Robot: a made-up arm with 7 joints.
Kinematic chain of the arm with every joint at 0, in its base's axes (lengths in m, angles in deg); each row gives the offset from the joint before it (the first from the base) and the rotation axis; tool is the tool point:
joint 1: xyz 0 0 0 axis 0 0.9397 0.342
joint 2: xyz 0 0 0 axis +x
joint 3: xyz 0 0 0 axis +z
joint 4: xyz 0.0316 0 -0.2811 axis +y
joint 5: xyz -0.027 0 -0.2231 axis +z
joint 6: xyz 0 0 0 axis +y
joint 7: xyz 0 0 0 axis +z
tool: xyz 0 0 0
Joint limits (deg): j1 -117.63..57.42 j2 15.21..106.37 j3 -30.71..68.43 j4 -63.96..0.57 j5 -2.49..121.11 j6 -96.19..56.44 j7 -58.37..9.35
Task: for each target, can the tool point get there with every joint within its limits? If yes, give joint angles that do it. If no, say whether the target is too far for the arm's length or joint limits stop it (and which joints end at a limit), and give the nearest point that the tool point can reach.
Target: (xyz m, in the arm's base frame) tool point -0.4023 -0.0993 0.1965
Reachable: no: joint limits stop it (at a limit: joint 1, joint 2, joint 3, joint 4) | nearest point -0.4228 0.0553 -0.2685 | short by 0.490 m
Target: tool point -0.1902 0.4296 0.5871
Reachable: no: too far | nearest point -0.0812 0.3275 0.3247 | short by 0.302 m
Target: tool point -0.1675 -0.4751 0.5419
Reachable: no: too far | nearest point 0.2546 -0.2280 0.3072 | short by 0.543 m
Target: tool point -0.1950 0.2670 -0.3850
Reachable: yes | joints 27.34 29.94 42.97 -10.99 39.72 -44.70 -17.67
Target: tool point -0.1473 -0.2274 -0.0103
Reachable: no: joint limits stop it (at a limit: joint 1, joint 2, joint 3, joint 4) | nearest point -0.2288 -0.0101 -0.3984 | short by 0.452 m
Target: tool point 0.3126 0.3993 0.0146
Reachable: yes | joints -57.31 66.04 22.25 -16.92 42.30 -41.89 -6.96
